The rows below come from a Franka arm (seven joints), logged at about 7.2 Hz.
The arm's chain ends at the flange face. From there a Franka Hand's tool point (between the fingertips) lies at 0.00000 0.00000 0.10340 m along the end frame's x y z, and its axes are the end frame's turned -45 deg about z.
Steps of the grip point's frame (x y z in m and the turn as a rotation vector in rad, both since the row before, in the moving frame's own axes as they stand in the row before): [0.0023 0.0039 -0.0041 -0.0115 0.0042 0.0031]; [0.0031 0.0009 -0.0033 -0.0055 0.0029 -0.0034]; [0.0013 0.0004 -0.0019 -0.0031 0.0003 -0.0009]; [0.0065 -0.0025 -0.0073 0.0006 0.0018 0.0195]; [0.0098 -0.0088 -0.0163 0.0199 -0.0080 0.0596]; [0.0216 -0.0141 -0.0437 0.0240 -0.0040 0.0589]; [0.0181 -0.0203 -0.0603 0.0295 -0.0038 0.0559]
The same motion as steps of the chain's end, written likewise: [0.0032 0.0006 -0.0041 -0.0052 0.0111 0.0031]; [0.0022 -0.0017 -0.0033 -0.0018 0.0059 -0.0034]; [0.0010 -0.0008 -0.0019 -0.0020 0.0024 -0.0009]; [0.0027 -0.0062 -0.0073 0.0017 0.0008 0.0195]; [0.0027 -0.0122 -0.0163 0.0084 -0.0197 0.0596]; [0.0073 -0.0237 -0.0437 0.0141 -0.0198 0.0589]; [0.0008 -0.0252 -0.0603 0.0182 -0.0235 0.0559]
